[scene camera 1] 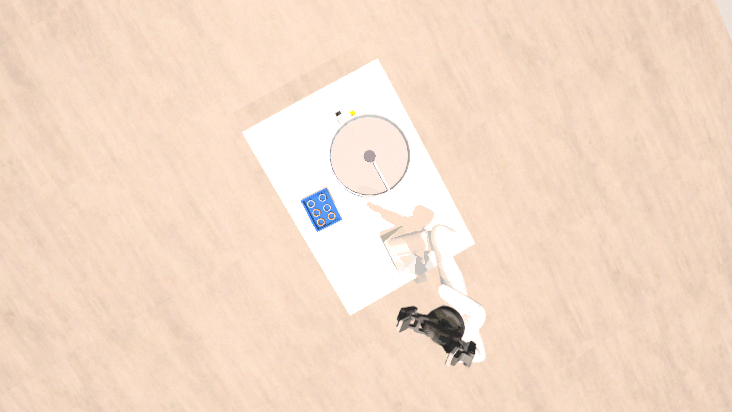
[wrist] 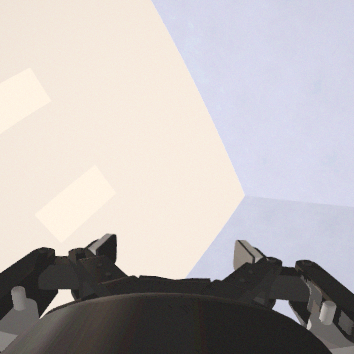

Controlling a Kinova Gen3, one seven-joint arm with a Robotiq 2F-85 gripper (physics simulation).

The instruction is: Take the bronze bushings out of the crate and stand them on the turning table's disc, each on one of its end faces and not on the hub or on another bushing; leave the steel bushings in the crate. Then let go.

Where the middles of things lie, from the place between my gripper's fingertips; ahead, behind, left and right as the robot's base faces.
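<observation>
With the blue crate (scene camera 1: 319,205), my hand is a good way to the right of it, well short of it and well above it. The turning table disc (scene camera 1: 364,141), counted from my hand, is 16 cm to the right, 40 cm ahead and 92 cm below.
</observation>
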